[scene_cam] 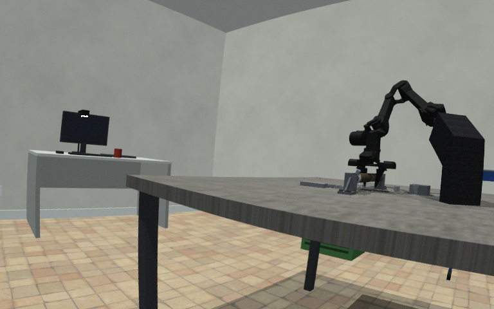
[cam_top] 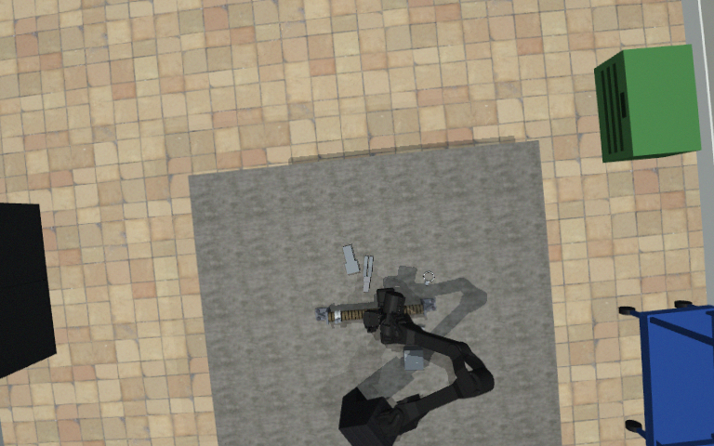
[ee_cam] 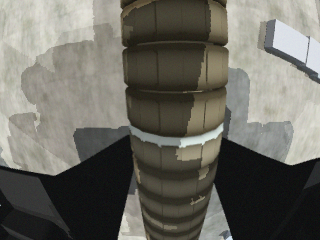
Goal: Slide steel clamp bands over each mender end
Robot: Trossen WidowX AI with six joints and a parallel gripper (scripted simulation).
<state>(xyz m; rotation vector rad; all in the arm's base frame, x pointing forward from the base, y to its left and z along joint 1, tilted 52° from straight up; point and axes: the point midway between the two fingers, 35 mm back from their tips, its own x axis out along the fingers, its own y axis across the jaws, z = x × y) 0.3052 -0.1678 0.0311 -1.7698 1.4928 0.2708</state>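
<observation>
My gripper is now 140 mm short of the flat two-bar piece, 40 mm above it and 20 mm to the right of it. Also, from my hand: small block (120 mm behind, 80 mm to the right, 40 mm below); then grey block (200 mm behind, 30 mm below, 20 mm to the right).
</observation>
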